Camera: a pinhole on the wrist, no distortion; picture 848 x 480 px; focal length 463.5 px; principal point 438.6 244.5 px. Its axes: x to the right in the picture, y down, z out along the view. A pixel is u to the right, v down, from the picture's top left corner.
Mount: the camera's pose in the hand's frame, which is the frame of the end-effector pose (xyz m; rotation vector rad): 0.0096 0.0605 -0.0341 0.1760 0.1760 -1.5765
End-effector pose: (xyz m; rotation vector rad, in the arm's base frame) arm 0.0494 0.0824 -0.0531 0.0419 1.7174 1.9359
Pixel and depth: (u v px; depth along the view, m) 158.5 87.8 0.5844
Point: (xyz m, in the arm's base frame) 0.3305 0.5554 0.3779
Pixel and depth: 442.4 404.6 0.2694
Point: 0.0481 0.3322 -0.0468
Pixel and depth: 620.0 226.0 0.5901
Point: 0.3566 0.5317 -0.2306
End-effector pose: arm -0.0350 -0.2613 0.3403 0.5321 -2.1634 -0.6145
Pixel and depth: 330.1 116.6 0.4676
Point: -0.3304 -0.0334 0.0604
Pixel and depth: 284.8 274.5 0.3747
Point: -0.3564 -0.1143 0.2190
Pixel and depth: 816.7 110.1 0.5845
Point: -0.1912 -0.4839 -0.3093
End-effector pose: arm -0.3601 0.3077 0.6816 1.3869 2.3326 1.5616
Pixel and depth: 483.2 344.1 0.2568
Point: -0.3182 0.5036 0.5876
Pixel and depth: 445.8 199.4 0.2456
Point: -0.2575 0.4493 0.5744
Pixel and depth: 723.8 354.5 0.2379
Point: -0.4134 0.4573 0.5247
